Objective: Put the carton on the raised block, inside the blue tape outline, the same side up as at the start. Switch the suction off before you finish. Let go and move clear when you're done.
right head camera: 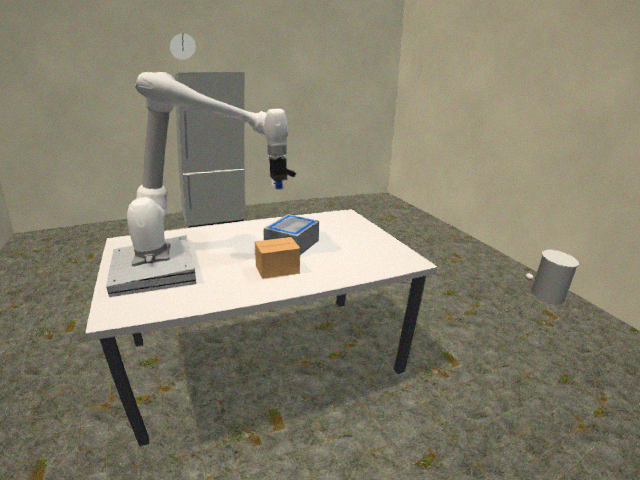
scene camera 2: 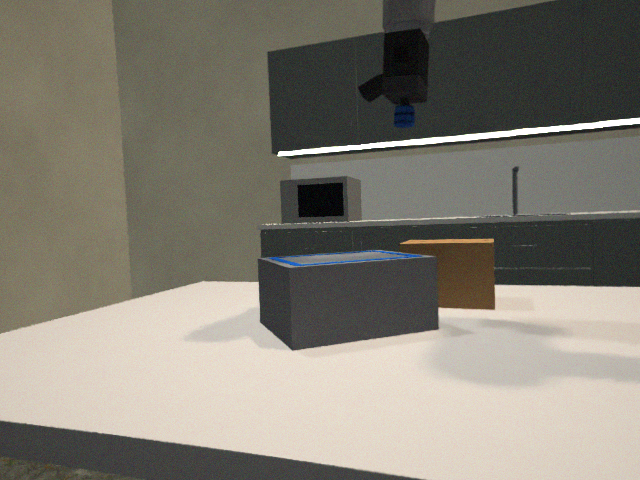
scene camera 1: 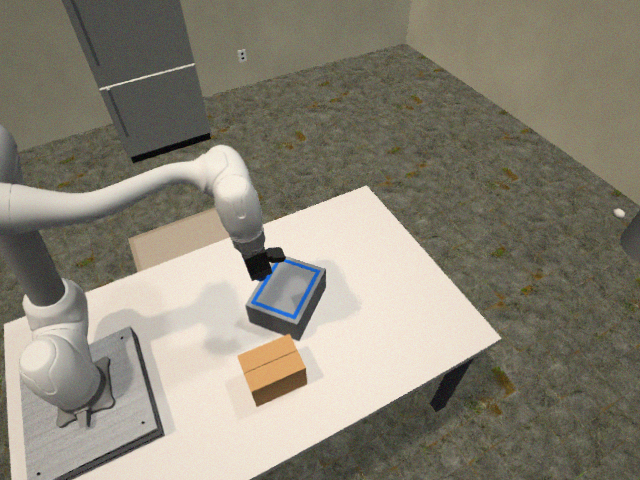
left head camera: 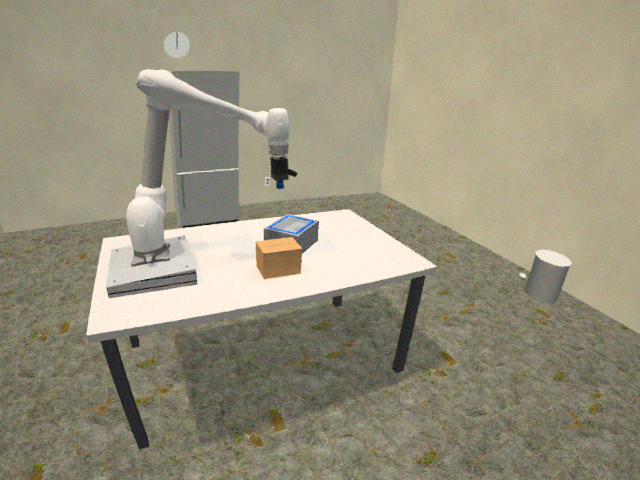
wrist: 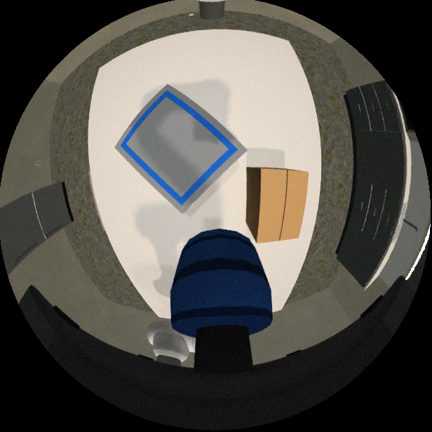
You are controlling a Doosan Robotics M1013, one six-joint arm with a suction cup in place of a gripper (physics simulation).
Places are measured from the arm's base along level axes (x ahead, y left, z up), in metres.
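Pixels of known places: hand, its tool point: (right head camera: 279, 188) (scene camera 2: 404, 125) (left head camera: 280, 187); arm's base, origin of its link: (right head camera: 152, 255) (scene camera 1: 85, 391) (left head camera: 151, 255).
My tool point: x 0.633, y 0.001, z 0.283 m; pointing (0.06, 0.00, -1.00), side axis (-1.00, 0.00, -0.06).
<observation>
Ahead of a thing's pixels: the offset from my tool point to its middle. Level surfaces: height alone.
The orange-brown carton {dx -0.049, dy -0.165, dz -0.284 m} (left head camera: 279, 259) (right head camera: 278, 259) (scene camera 1: 273, 370) (scene camera 2: 467, 276) (wrist: 282, 205) stands upright on the table, its seamed face up. The grey raised block {dx +0.095, dy +0.090, dz -0.289 m} (left head camera: 305, 240) (right head camera: 305, 240) (scene camera 1: 276, 324) (scene camera 2: 361, 302) (wrist: 239, 149) stands close to the carton, apart from it. The blue tape outline (left head camera: 269, 230) (right head camera: 269, 230) (scene camera 1: 273, 312) (scene camera 2: 297, 264) (wrist: 152, 174) runs around its top, with bare grey inside. My suction gripper with a blue cup (left head camera: 280, 184) (right head camera: 278, 184) (scene camera 2: 404, 116) (wrist: 220, 280) hangs in the air above the table, touching nothing. In scene camera 1 the cup is hidden.
The arm's base plate (left head camera: 152, 281) (scene camera 1: 93, 439) stands on the left of the white table {dz -0.349 m} (left head camera: 217, 297) (scene camera 1: 206, 444). A fridge (left head camera: 209, 144) (scene camera 1: 155, 108) stands behind the table. A grey bin (left head camera: 546, 279) (right head camera: 553, 280) stands on the floor at the right. A microwave (scene camera 2: 352, 198) stands on the kitchen counter.
</observation>
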